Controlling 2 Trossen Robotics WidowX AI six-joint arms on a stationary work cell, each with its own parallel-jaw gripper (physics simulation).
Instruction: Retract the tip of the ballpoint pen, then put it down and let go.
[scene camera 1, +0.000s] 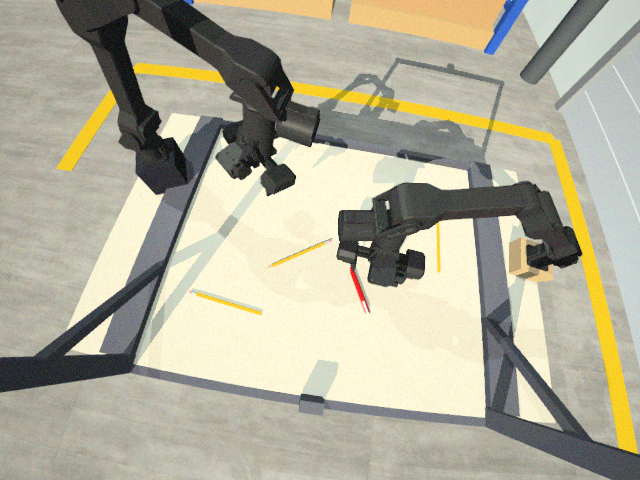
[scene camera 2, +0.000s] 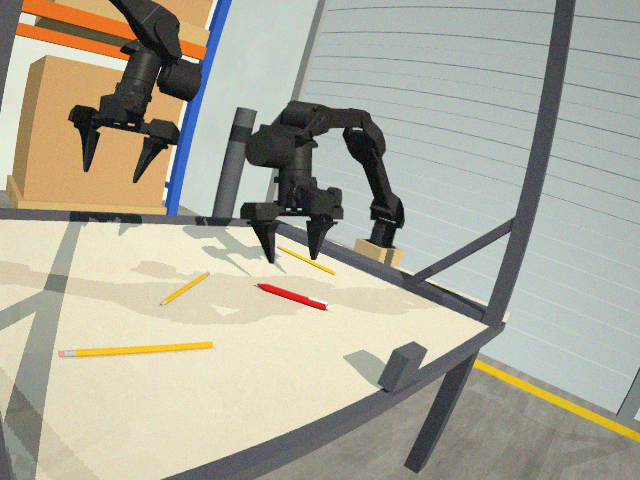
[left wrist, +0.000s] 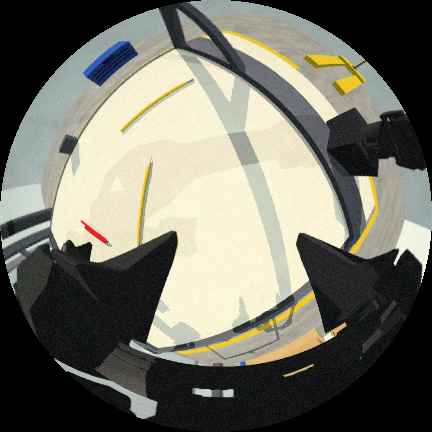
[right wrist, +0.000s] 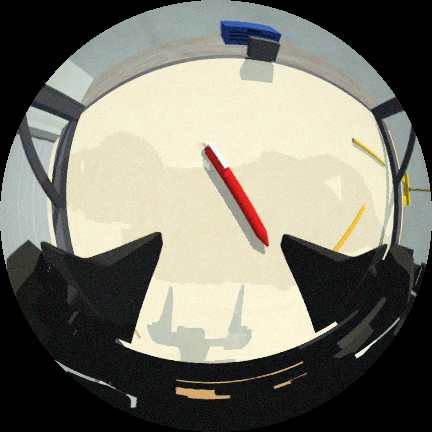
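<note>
The red ballpoint pen lies on the pale table top. Its white clip end is toward the lower right in scene camera 2. Its pointed end is nearer the right gripper; whether the writing tip sticks out is too small to tell. My right gripper is open and empty, above the table and just behind the pen in scene camera 2. My left gripper is open and empty, high above the table's back left part and away from the pen.
Three yellow pencils lie around: one pencil left of the pen, another farther left, and a third under the right arm. A dark block stands at the front edge. Dark frame bars border the table.
</note>
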